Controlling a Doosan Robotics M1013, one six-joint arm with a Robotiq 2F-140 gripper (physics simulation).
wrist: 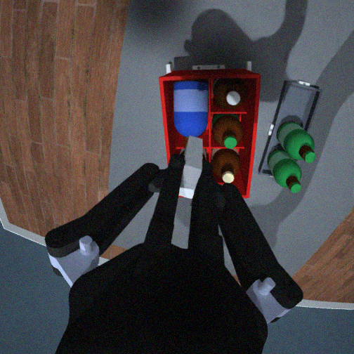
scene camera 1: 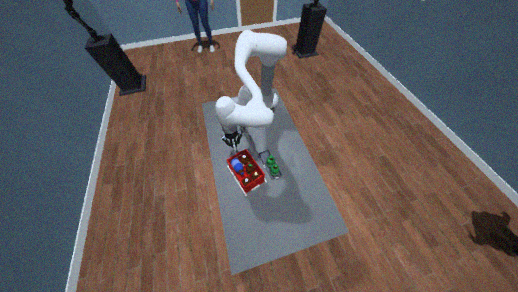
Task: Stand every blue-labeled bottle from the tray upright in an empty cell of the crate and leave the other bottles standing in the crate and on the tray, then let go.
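Frame: origin at the arm's base, x ahead, y left, z up, level; metres.
Seen in the pictures: gripper, between the fingertips: (scene camera 1: 235, 149).
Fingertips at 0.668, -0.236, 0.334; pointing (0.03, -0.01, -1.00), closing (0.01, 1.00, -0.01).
Offsets run from my fingertips to a thing's top centre, as dx, dy, dz. "spot": to the spot under its first point. Level surfaces: height alone.
The blue-labeled bottle {+0.032, -0.011, -0.196} (scene camera 1: 237, 164) (wrist: 191, 107) lies tipped over in the left column of the red crate {spot: +0.196, +0.076, -0.298} (scene camera 1: 254, 185) (wrist: 254, 135), its neck end toward the gripper and partly hidden by the fingers. My gripper (scene camera 1: 234, 146) (wrist: 192, 149) is shut and empty; its fingertips overlap the bottle's neck end in the wrist view. Brown bottles with a white cap (wrist: 233, 98), a green cap (wrist: 230, 142) and a cream cap (wrist: 228, 177) stand in the right column. Another white-capped bottle {+0.165, +0.022, -0.203} (scene camera 1: 246, 180) stands in the left column's near cell, hidden in the wrist view.
Two green bottles {+0.033, +0.270, -0.206} (scene camera 1: 271, 161) {+0.118, +0.278, -0.206} (scene camera 1: 274, 170) (wrist: 298, 142) (wrist: 286, 170) stand on the dark tray {spot: -0.067, +0.249, -0.361} (scene camera 1: 264, 155) (wrist: 301, 97), right of the crate. Crate and tray rest on a grey mat {dz -0.367} (scene camera 1: 280, 240). Black pedestals and a standing person are farther off.
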